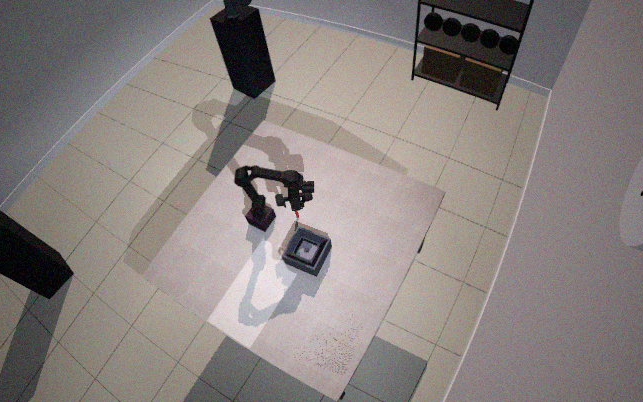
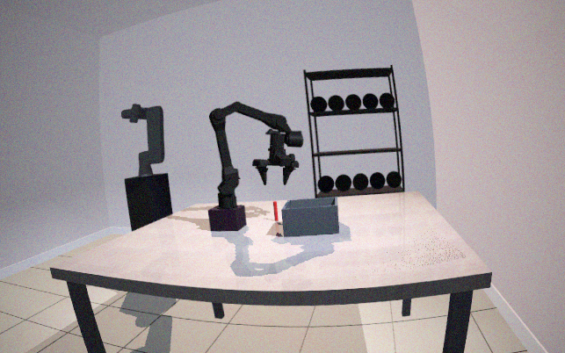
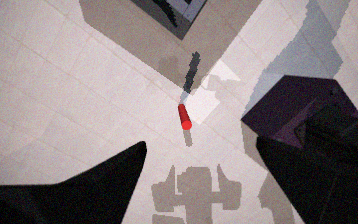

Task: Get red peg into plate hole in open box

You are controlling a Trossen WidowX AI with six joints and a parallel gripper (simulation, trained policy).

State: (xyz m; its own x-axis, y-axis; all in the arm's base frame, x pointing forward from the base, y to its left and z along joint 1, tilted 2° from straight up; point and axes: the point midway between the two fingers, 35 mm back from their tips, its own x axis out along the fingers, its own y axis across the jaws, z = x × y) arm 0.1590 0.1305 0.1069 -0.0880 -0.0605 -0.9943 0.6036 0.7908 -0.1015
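Right now the red peg is 11 cm below my gripper tip, 1 cm to the left of it and 1 cm behind it. The rest, counted from my gripper tip: pale plate 19 cm ahead, 14 cm to the right, 10 cm below; then box 19 cm ahead, 14 cm to the right, 12 cm below.
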